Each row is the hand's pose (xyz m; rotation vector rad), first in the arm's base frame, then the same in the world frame.
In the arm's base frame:
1: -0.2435 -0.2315 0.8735 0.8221 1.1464 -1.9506
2: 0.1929 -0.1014 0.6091 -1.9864 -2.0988 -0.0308
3: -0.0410 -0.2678 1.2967 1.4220 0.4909 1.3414
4: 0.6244 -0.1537 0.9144 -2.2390 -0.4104 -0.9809
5: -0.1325 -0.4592 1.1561 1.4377 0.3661 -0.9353
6: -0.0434 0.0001 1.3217 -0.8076 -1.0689 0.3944
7: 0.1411 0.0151 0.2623 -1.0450 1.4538 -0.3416
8: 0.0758 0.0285 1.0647 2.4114 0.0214 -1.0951
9: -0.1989 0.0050 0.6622 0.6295 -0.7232 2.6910
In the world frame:
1: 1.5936 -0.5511 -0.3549 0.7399 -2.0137 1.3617
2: 1.3667 -0.1286 -0.5723 -0.7498 -0.5272 0.5761
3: 1.8657 -0.6611 -0.7227 -2.8595 -0.9317 0.3599
4: 1.4880 -0.0903 -1.0880 -1.5002 0.7832 0.9365
5: 1.6639 -0.7921 -0.6395 -0.7415 -2.1558 2.1094
6: 2.0393 -0.4677 -0.6532 0.3769 0.5936 0.3804
7: 1.1694 0.0831 -0.3426 0.3723 -2.7293 -1.4334
8: 1.8268 -0.2792 -0.6339 -0.6692 -0.8197 2.5400
9: 1.5521 -0.2586 -0.2312 2.4065 -0.9548 0.6380

